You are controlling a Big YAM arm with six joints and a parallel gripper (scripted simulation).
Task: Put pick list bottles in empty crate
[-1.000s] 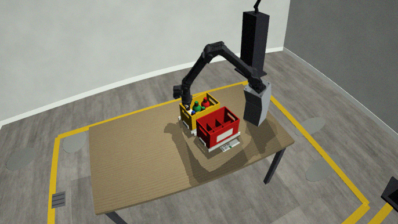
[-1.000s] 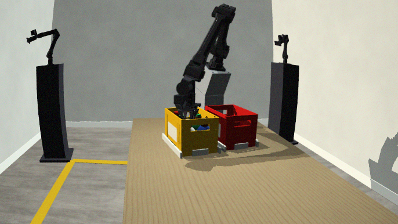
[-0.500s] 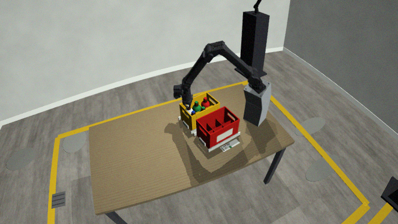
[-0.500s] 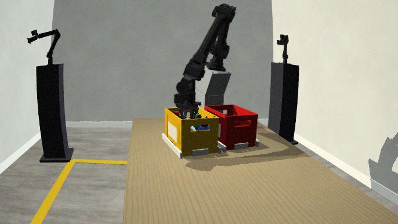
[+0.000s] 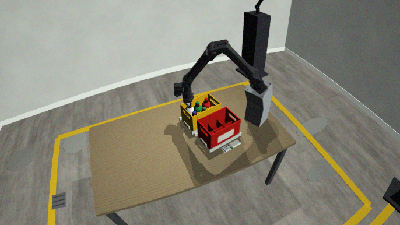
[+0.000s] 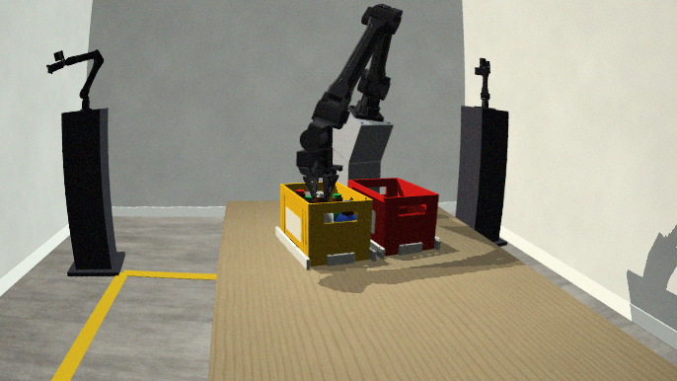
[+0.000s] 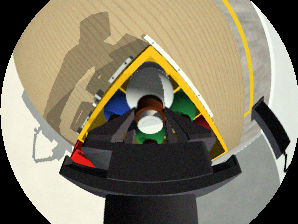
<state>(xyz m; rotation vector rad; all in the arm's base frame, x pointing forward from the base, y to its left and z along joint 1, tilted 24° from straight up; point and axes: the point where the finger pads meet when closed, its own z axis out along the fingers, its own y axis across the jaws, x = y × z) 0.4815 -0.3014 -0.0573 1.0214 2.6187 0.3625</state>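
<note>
My hand is 60 mm above the white bottle. The rest, counted from my hand: blue-capped bottle 80 mm to the left, 90 mm below; then red bottle 170 mm behind, 10 mm to the right, 90 mm below; then yellow crate 80 mm behind, 30 mm to the left, 90 mm below.
</note>
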